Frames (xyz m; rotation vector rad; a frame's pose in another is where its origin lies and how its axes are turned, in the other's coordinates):
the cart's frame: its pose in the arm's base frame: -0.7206 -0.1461 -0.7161 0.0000 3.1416 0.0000
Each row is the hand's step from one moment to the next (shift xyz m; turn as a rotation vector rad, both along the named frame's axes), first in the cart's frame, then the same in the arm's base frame.
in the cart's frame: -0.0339 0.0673 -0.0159 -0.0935 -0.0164 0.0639
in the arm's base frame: 0.0339 0.0673 0.0159 0.0935 -0.0164 -0.0639
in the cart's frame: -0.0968 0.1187 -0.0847 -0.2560 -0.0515 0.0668
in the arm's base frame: 0.0968 0.1187 0.0847 0.2560 -0.0515 -0.0668
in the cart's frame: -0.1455 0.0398 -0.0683 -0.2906 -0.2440 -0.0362
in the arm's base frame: 0.1455 0.0398 0.0683 0.2906 -0.2440 0.0362
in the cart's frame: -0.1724 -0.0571 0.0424 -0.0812 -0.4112 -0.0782
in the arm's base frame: 0.1724 -0.0571 -0.0424 0.0812 -0.4112 0.0782
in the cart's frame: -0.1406 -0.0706 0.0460 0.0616 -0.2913 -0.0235
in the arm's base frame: 0.1406 -0.0706 -0.0460 -0.0616 -0.2913 0.0235
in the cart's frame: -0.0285 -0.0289 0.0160 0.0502 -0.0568 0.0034
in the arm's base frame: 0.0285 -0.0289 -0.0160 -0.0502 -0.0568 -0.0034
